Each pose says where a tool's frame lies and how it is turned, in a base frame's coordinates. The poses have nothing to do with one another.
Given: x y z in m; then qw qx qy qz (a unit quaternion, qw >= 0).
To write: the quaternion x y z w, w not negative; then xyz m. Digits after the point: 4 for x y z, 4 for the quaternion.
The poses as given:
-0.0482, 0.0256, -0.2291, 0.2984, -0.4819, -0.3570, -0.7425
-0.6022, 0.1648, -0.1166, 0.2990, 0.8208, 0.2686, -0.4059
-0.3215, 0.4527, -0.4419, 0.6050, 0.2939, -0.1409, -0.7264
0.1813, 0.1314, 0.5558, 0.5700, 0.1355, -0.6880, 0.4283
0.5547, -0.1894, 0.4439, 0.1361, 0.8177, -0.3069, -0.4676
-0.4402, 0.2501, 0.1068, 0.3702, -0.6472, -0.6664, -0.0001
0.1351, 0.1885, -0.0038, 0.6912, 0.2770, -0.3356, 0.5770
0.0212, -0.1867, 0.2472, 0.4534, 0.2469, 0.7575, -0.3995
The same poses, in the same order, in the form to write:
-0.4819, -0.3570, -0.7425, 0.2984, -0.0482, 0.0256, -0.2291
0.8208, 0.2686, -0.4059, 0.2990, -0.6022, 0.1648, -0.1166
0.2939, -0.1409, -0.7264, 0.6050, -0.3215, 0.4527, -0.4419
0.1355, -0.6880, 0.4283, 0.5700, 0.1813, 0.1314, 0.5558
0.8177, -0.3069, -0.4676, 0.1361, 0.5547, -0.1894, 0.4439
-0.6472, -0.6664, -0.0001, 0.3702, -0.4402, 0.2501, 0.1068
0.2770, -0.3356, 0.5770, 0.6912, 0.1351, 0.1885, -0.0038
0.2469, 0.7575, -0.3995, 0.4534, 0.0212, -0.1867, 0.2472

